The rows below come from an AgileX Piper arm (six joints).
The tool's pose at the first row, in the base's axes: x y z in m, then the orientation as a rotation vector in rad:
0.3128 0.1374 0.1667 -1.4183 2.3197 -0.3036
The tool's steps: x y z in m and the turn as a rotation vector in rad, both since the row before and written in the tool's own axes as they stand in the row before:
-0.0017 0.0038 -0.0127 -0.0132 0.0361 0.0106
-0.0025 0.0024 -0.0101 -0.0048 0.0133 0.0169
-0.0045 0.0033 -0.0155 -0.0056 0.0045 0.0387
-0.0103 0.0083 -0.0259 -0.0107 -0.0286 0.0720
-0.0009 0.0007 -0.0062 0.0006 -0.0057 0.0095
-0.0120 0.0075 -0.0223 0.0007 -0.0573 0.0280
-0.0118 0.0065 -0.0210 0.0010 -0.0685 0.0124
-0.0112 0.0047 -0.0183 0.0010 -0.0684 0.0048
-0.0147 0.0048 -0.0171 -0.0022 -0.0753 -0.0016
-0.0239 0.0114 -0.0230 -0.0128 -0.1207 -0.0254
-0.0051 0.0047 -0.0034 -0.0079 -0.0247 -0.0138
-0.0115 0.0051 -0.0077 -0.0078 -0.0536 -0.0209
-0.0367 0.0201 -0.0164 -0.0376 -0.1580 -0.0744
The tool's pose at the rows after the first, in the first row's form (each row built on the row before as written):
0.3048 0.1404 0.1770 -1.4175 2.3615 -0.3139
0.2997 0.1438 0.1858 -1.4011 2.3851 -0.3143
0.2927 0.1495 0.1996 -1.3562 2.4153 -0.3012
0.2807 0.1629 0.2224 -1.2660 2.4390 -0.2488
0.2781 0.1639 0.2281 -1.2529 2.4394 -0.2430
0.2696 0.1775 0.2491 -1.2079 2.4062 -0.1975
0.2617 0.1894 0.2696 -1.1799 2.3538 -0.1510
0.2551 0.1988 0.2883 -1.1606 2.2967 -0.1084
0.2498 0.2101 0.3077 -1.1483 2.2306 -0.0617
0.2393 0.2298 0.3348 -1.1565 2.1135 0.0113
0.2356 0.2352 0.3389 -1.1698 2.0855 0.0274
0.2309 0.2439 0.3499 -1.1828 2.0279 0.0565
0.2158 0.2754 0.3782 -1.2366 1.8511 0.1475

